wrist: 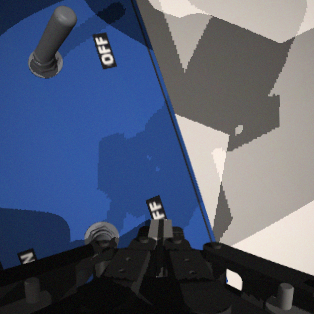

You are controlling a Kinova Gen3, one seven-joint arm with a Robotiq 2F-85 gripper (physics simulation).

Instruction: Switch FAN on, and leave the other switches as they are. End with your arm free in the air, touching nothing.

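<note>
The scene shows the gripper (160, 232), along with a blue switch panel (98, 149).
</note>
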